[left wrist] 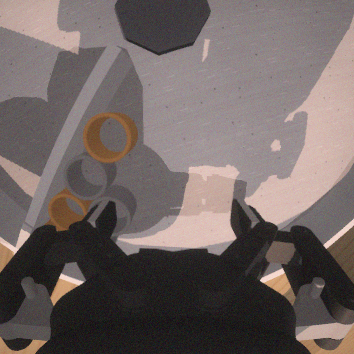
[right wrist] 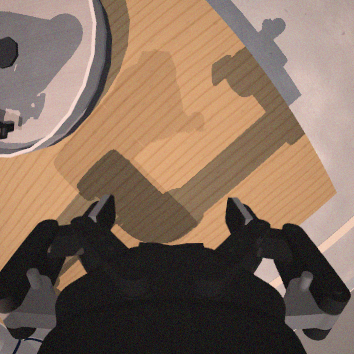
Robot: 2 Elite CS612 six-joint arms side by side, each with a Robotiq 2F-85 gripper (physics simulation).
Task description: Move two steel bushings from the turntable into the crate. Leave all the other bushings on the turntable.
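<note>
In the left wrist view two grey steel bushings, one (left wrist: pixel 76 180) and another (left wrist: pixel 131 202), stand close together on the turntable (left wrist: pixel 225 100) (right wrist: pixel 65 90). An orange-brown bushing (left wrist: pixel 95 137) stands above them in the view, and a second orange-brown bushing (left wrist: pixel 59 212) is at their lower left. My left gripper (left wrist: pixel 173 210) is open and empty above the turntable. Its left fingertip partly hides the lower grey bushing and the lower orange-brown one. My right gripper (right wrist: pixel 170 207) is open and empty above the wooden table, away from the turntable. The crate does not show in either view.
A pale straight bar (left wrist: pixel 74 130) runs across the turntable, left of the bushings. A dark octagonal hub (left wrist: pixel 162 22) (right wrist: pixel 7 52) stands at the turntable's middle. The wooden table (right wrist: pixel 165 30) has a curved edge at the right. A small dark shape (right wrist: pixel 6 130) shows at the left edge.
</note>
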